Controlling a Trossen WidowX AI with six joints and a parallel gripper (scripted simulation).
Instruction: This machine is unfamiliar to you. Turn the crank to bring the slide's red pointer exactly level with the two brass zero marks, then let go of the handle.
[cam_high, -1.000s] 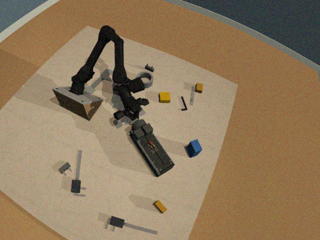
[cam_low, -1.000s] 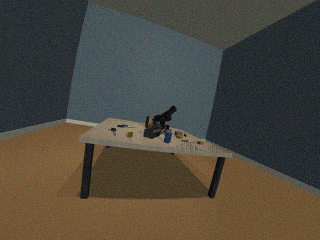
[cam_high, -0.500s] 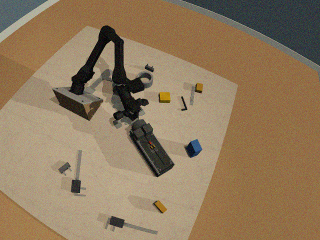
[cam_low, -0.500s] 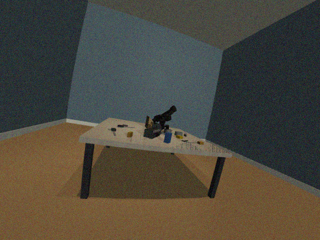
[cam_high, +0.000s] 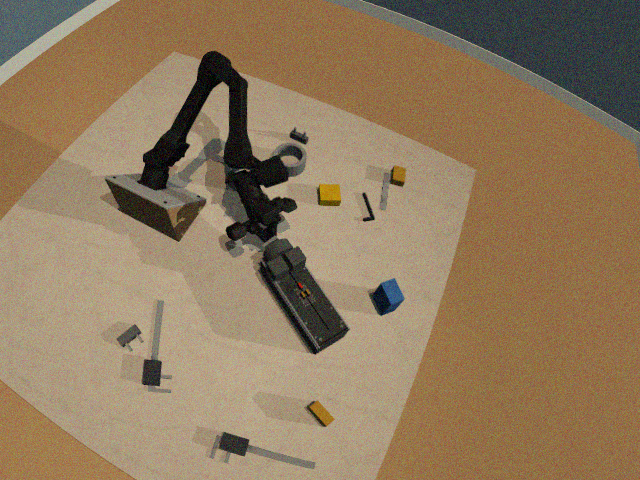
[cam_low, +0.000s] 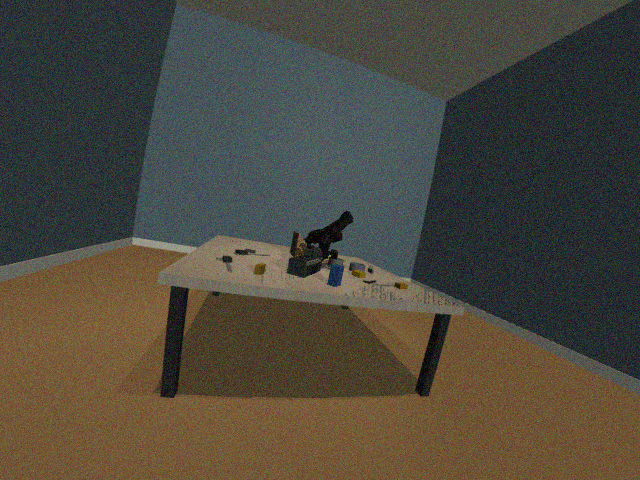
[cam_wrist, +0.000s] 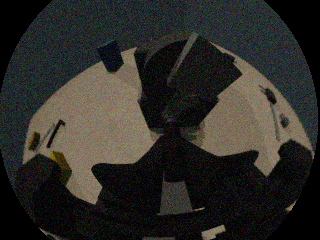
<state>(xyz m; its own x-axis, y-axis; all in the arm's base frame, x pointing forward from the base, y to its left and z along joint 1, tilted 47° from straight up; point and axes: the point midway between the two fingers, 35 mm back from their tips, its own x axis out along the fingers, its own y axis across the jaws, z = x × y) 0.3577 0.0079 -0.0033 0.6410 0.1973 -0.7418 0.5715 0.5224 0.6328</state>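
Right now the crank handle is 20 mm behind my gripper tip, 10 mm to the left of it and 30 mm above it. Round my gripper tip: yellow block 80 mm ahead, 240 mm to the left, 20 mm below; red pointer 110 mm ahead, 90 mm to the right, 50 mm above; black hex key 200 mm ahead, 230 mm to the left, 30 mm below.
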